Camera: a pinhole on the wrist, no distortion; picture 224 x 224 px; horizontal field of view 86.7 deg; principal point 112.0 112.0 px. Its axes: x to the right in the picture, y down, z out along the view. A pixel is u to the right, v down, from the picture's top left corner.
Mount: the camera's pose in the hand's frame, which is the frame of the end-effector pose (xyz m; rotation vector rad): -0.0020 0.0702 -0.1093 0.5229 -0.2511 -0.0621
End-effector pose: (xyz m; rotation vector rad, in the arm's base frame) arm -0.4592 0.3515 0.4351 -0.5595 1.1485 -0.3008
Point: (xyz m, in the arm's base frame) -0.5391 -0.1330 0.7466
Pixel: outside the picture
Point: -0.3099 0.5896 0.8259
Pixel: 53.9 142.4
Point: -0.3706 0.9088 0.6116
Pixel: outside the picture
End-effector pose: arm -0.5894 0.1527 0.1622 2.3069 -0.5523 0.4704
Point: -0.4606 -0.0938 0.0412
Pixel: 188.0 171.8
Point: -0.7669 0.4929 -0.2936
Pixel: 22.5 30.1
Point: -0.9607 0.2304 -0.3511
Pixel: 11.3 109.0
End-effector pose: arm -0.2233 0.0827 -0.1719 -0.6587 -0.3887 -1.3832
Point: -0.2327 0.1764 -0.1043
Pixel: 127.2 129.2
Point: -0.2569 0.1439 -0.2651
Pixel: 39.2 81.1
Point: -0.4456 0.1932 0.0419
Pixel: 146.1 77.2
